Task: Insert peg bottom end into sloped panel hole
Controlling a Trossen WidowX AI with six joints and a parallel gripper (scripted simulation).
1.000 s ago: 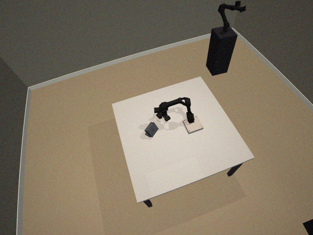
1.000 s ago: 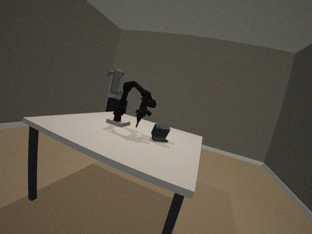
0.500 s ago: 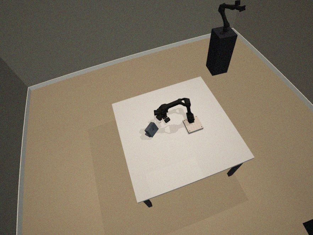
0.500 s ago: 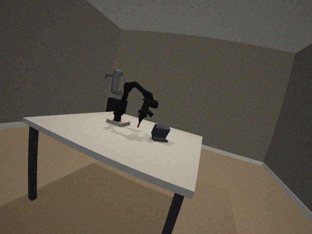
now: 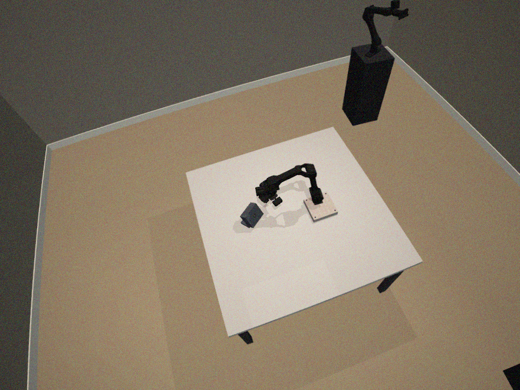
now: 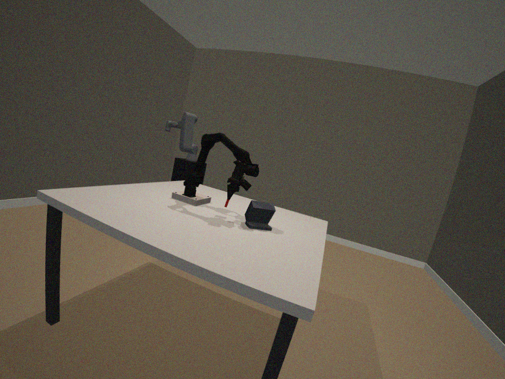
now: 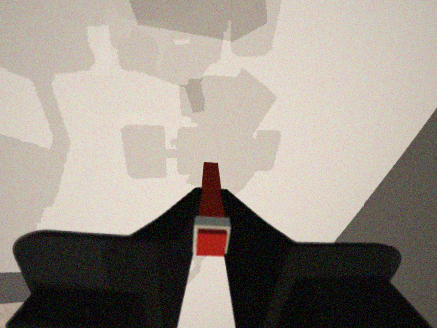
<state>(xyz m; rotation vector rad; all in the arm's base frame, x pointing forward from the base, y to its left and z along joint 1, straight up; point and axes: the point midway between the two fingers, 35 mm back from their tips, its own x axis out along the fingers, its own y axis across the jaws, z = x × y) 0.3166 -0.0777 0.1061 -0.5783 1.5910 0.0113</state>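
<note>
Now: the sloped panel 160 mm ahead of my gripper tip, 90 mm to the left of it and 40 mm below it. From my gripper tip the other things lie so: red square-sided peg (20 mm above, 10 mm to the left).
</note>
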